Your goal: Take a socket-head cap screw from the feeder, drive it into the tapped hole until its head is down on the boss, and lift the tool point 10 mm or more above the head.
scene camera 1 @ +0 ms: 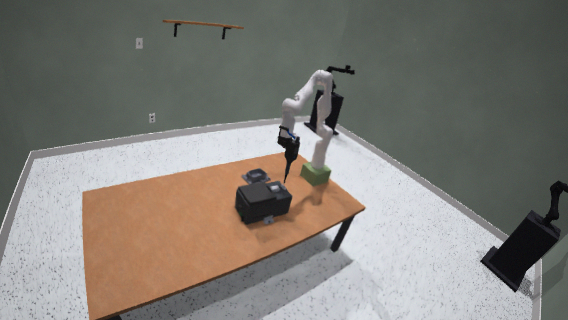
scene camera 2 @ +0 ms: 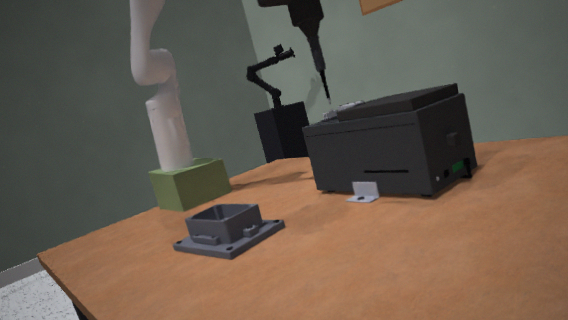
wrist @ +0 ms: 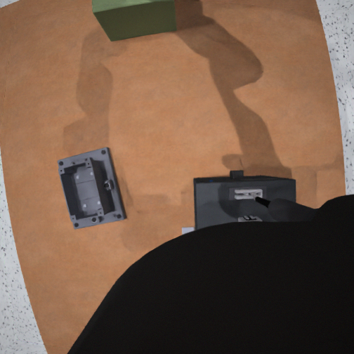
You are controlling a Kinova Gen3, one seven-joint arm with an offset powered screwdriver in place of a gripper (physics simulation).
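Note:
My screwdriver's tip (scene camera 1: 285, 179) (scene camera 2: 328, 98) (wrist: 257, 199) hangs a little above the pick-up end of the black feeder (scene camera 1: 265, 202) (scene camera 2: 365, 155) (wrist: 212, 200). In the scene camera 2 view a small light-coloured piece, which looks like a screw (scene camera 2: 329, 102), sits at the end of the dark bit, clear of the feeder. Its head and socket are too small to make out. The grey housing (scene camera 1: 256, 175) (scene camera 2: 226, 229) (wrist: 113, 192) stands open side up on the table, apart from the feeder. Small bosses show on its flange and corners; which one has the tapped hole I cannot tell.
The arm's green base block (scene camera 1: 315, 174) (scene camera 2: 205, 185) (wrist: 142, 21) stands at the table edge. A small metal bracket (scene camera 1: 269, 219) (scene camera 2: 365, 191) (wrist: 187, 230) is beside the feeder. Black pedestals (scene camera 1: 526, 246) (scene camera 2: 282, 131) with small arms stand off the table (scene camera 1: 150, 235) (scene camera 2: 390, 260) (wrist: 160, 100).

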